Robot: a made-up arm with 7 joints.
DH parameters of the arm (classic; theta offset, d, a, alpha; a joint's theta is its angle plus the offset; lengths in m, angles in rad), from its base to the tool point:
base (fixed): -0.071 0 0 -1.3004
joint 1: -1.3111 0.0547 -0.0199 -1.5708
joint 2: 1.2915 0 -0.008 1.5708
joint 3: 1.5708 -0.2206 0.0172 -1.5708
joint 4: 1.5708 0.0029 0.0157 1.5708
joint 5: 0 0.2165 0 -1.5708
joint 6: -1.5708 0 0.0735 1.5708
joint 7: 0 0 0 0
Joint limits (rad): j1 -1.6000..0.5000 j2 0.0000..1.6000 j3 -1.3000..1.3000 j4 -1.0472..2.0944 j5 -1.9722..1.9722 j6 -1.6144..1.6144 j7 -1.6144..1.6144
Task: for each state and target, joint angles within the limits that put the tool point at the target. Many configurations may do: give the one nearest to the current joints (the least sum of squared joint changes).
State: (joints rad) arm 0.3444 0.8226 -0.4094 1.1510 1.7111 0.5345 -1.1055
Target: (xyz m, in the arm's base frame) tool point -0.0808 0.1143 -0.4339
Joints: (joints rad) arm 0.4488 0.4135 -0.6862 0.5356 1.8252 0.6440 -1.1055
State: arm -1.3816 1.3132 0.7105 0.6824 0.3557 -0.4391 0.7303
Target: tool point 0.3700 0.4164 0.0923
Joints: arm -1.5236 1.0434 0.6807 1.2601 0.3642 -0.0919 0.7303
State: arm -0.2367 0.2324 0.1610 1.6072 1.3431 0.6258 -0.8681
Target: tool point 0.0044 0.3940 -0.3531
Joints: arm -0.3193 0.6492 0.1102 1.6978 1.3532 0.8888 -0.8681
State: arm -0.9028 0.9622 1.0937 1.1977 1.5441 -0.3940 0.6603
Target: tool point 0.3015 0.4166 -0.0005
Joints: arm -0.8589 0.8529 1.0162 0.6375 1.4409 -0.6651 0.6603
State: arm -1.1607 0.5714 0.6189 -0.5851 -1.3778 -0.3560 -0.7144
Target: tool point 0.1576 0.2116 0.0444
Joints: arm -0.7073 0.0425 0.7663 -0.8523 -1.3381 -0.5432 -0.7144
